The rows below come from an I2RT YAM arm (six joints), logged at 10 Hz.
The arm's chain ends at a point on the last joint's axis. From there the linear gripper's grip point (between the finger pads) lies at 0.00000 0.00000 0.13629 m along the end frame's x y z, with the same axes.
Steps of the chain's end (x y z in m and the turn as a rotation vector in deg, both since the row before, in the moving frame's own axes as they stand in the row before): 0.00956 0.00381 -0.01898 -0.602 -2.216 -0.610; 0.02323 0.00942 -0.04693 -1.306 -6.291 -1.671; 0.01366 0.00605 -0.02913 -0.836 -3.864 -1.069; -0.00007 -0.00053 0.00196 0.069 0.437 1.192; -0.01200 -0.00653 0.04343 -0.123 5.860 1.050; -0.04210 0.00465 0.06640 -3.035 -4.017 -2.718; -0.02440 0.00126 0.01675 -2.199 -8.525 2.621; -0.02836 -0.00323 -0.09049 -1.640 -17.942 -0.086; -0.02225 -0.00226 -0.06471 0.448 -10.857 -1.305
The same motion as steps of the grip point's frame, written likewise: 0.00430 0.00527 -0.01909 -0.602 -2.216 -0.610; 0.00834 0.01274 -0.04779 -1.306 -6.291 -1.671; 0.00450 0.00812 -0.02945 -0.836 -3.864 -1.069; 0.00097 -0.00068 0.00196 0.069 0.437 1.192; 0.00191 -0.00611 0.04272 -0.123 5.860 1.050; -0.05147 0.01208 0.06587 -3.035 -4.017 -2.718; -0.04471 0.00601 0.01514 -2.199 -8.525 2.621; -0.07034 0.00064 -0.09717 -1.640 -17.942 -0.086; -0.04793 -0.00303 -0.06715 0.448 -10.857 -1.305
